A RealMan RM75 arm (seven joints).
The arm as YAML. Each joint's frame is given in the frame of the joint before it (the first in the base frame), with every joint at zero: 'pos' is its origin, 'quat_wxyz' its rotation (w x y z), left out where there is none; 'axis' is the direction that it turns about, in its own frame. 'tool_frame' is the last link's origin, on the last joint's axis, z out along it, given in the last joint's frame.
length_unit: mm
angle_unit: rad
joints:
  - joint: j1
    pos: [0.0, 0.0, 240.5]
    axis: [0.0, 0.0, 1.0]
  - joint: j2
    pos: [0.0, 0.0, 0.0]
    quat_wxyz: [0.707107, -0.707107, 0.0, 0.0]
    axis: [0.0, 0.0, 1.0]
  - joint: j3
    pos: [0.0, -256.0, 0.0]
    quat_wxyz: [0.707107, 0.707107, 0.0, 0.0]
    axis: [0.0, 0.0, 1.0]
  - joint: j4
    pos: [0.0, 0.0, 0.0]
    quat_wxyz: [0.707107, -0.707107, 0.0, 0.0]
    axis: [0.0, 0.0, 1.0]
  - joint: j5
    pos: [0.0, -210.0, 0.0]
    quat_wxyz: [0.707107, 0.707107, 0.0, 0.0]
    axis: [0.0, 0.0, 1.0]
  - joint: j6
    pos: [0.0, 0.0, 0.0]
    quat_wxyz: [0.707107, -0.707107, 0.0, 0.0]
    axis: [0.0, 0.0, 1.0]
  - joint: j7
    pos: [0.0, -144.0, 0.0]
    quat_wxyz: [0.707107, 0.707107, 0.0, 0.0]
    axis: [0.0, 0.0, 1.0]
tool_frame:
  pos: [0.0, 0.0, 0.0]
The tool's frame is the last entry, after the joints.
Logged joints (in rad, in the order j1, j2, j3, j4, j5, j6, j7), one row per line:
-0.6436 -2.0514 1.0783 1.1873 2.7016 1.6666 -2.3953
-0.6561 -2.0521 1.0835 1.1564 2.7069 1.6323 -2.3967
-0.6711 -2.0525 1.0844 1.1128 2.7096 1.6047 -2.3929
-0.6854 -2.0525 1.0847 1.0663 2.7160 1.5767 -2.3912
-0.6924 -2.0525 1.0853 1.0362 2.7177 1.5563 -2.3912
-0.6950 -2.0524 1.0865 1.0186 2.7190 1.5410 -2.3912
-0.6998 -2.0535 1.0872 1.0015 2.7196 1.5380 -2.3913
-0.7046 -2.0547 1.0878 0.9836 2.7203 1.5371 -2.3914
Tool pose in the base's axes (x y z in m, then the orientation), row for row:
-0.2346 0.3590 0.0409 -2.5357 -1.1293 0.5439
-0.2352 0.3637 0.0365 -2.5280 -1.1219 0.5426
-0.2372 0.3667 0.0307 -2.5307 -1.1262 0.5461
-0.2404 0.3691 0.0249 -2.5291 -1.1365 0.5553
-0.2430 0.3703 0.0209 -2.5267 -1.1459 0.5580
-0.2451 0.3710 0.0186 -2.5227 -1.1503 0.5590
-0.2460 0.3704 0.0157 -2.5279 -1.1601 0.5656
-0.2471 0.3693 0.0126 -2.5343 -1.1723 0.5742
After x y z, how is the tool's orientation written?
As a rotation vector, in radians.
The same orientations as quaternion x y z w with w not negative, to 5 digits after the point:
-0.88550 -0.39437 0.18994 0.15586
-0.88526 -0.39287 0.19001 0.16085
-0.88504 -0.39385 0.19098 0.15848
-0.88339 -0.39697 0.19396 0.15626
-0.88202 -0.40001 0.19479 0.15519
-0.88101 -0.40172 0.19522 0.15597
-0.88041 -0.40404 0.19699 0.15106
-0.87962 -0.40689 0.19930 0.14492

